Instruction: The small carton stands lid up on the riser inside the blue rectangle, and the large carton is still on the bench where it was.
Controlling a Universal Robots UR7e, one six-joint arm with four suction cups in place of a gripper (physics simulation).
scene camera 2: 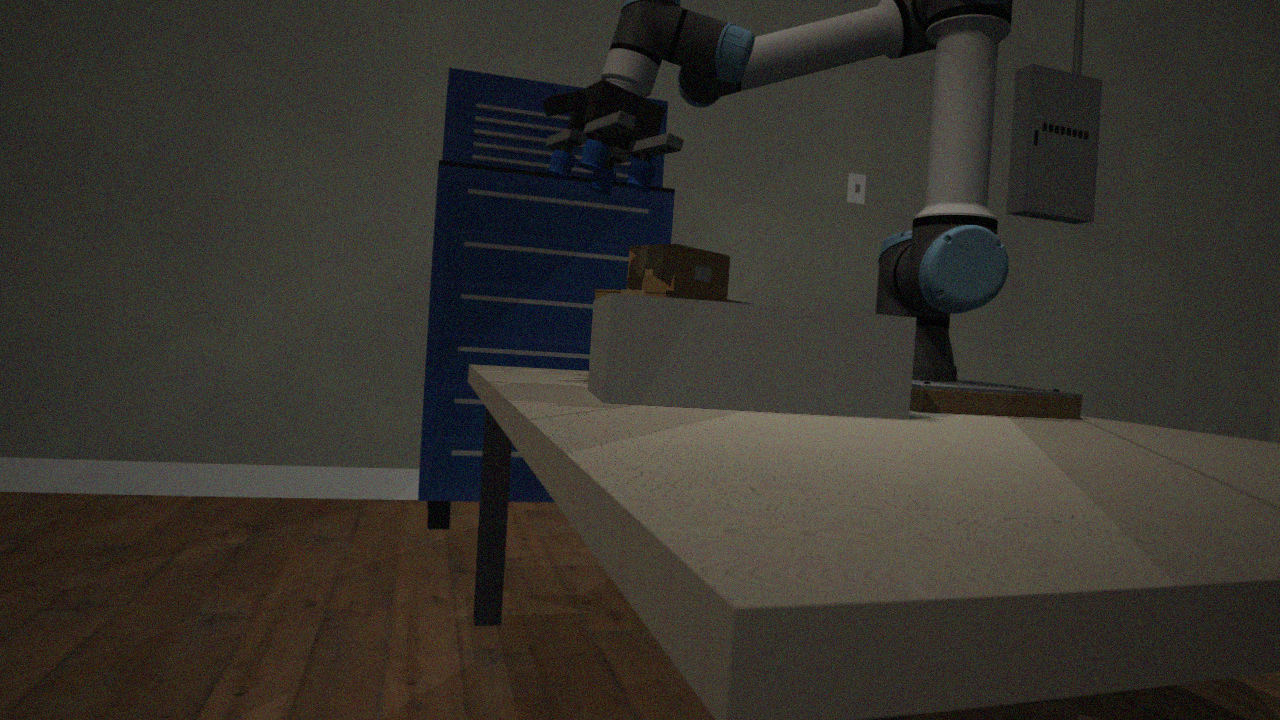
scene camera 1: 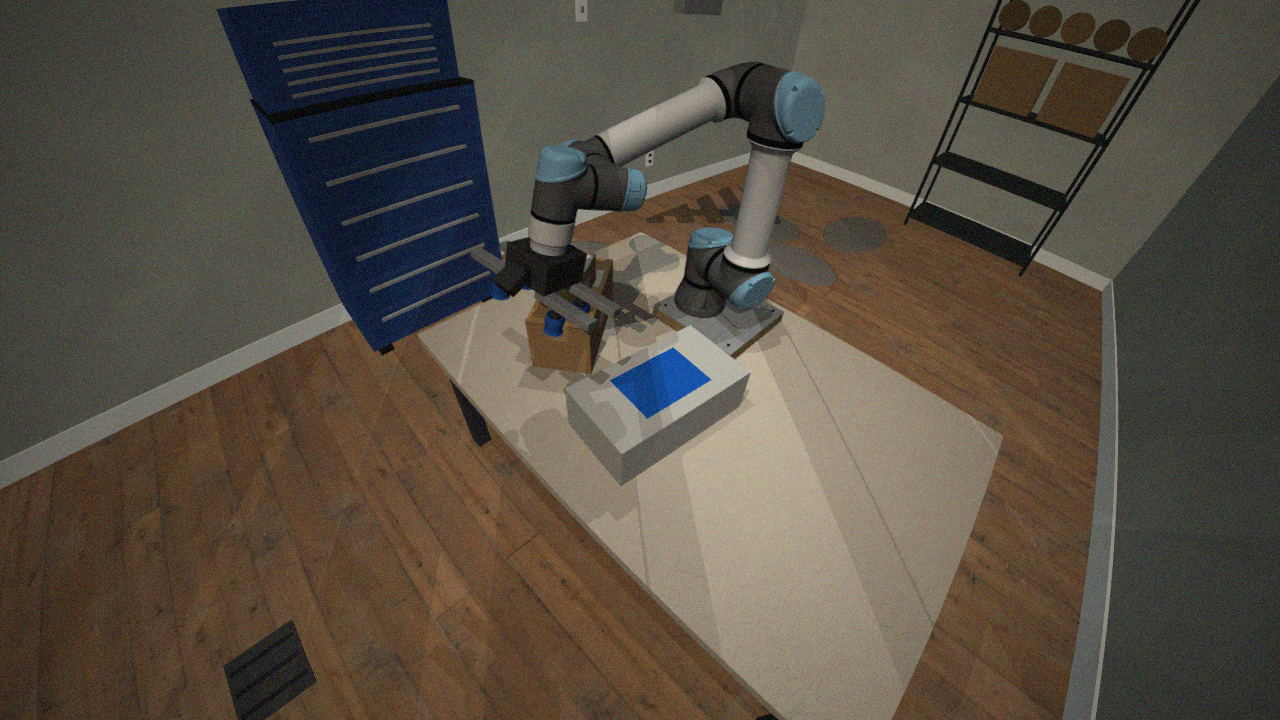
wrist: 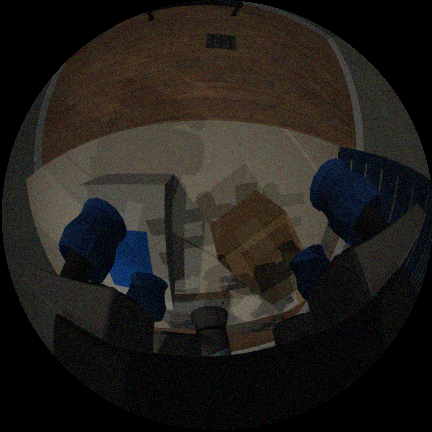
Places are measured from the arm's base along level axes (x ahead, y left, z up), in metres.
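Pixels of known places: hand, its tool point: (scene camera 2: 595, 180) (scene camera 1: 539, 306) (wrist: 222, 249); arm's base, origin of its link: (scene camera 1: 699, 302) (wrist: 208, 314).
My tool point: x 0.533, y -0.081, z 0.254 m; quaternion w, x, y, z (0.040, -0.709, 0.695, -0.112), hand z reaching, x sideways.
Ahead of a thing's pixels: the offset from my tool point to its top centre. "spot": to the spot under its first point. Level surfaces: height alone.
My gripper (scene camera 1: 541, 304) (scene camera 2: 599, 165) (wrist: 223, 250) is open, its four blue cups hanging with a gap above the cartons. A brown carton {dx -0.236, dy -0.143, dz -0.145 m} (scene camera 1: 559, 351) (wrist: 250, 220) stands on the bench {dz -0.294 m} (scene camera 1: 805, 501) (scene camera 2: 850, 501) beside the riser. In scene camera 2 a smaller-looking brown carton {dx -0.212, dy -0.135, dz -0.066 m} (scene camera 2: 693, 268) with a pale label rises above a wider carton edge {spot: dx -0.082, dy -0.098, dz -0.148 m} (scene camera 2: 615, 291). I cannot tell whether it stands on the wider one or behind it. The grey riser {dx -0.133, dy +0.207, dz -0.174 m} (scene camera 1: 595, 402) (scene camera 2: 751, 358) (wrist: 150, 195) bears the blue rectangle {dx -0.133, dy +0.207, dz -0.174 m} (scene camera 1: 660, 382) (wrist: 132, 257). No carton is on that rectangle.
The arm's base plate (scene camera 1: 765, 320) (scene camera 2: 993, 402) lies behind the riser. A blue tool cabinet (scene camera 1: 402, 188) (scene camera 2: 537, 268) stands beyond the bench's left end. A shelf rack (scene camera 1: 1002, 181) stands against the back wall. A grey wall box (scene camera 2: 1056, 147) hangs at the right.
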